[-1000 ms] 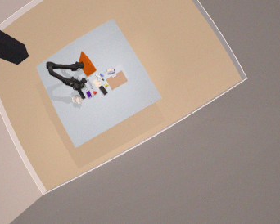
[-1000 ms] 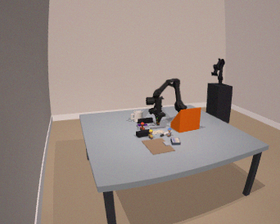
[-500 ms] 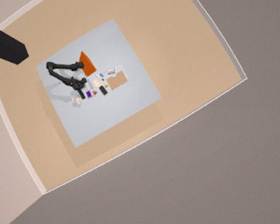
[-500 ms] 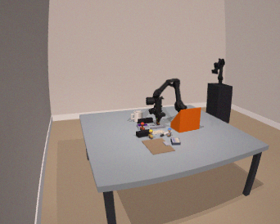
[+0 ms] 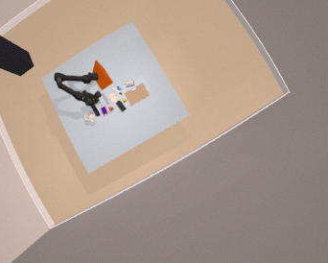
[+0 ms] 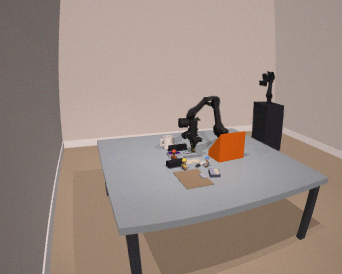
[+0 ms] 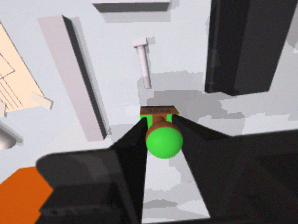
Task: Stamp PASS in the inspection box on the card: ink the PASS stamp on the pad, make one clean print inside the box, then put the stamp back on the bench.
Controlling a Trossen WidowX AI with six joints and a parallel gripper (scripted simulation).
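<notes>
Right now the purple ink pad is 140 mm ahead of my gripper tip, 20 mm below it and 10 mm to the left of it. The rest, counted from my gripper tip: long grey bar: 80 mm to the left, 30 mm ahead, 20 mm below; t-shaped pin: 60 mm ahead, 20 mm below, 10 mm to the left; green-knobbed stamp: right at my gripper tip.
</notes>
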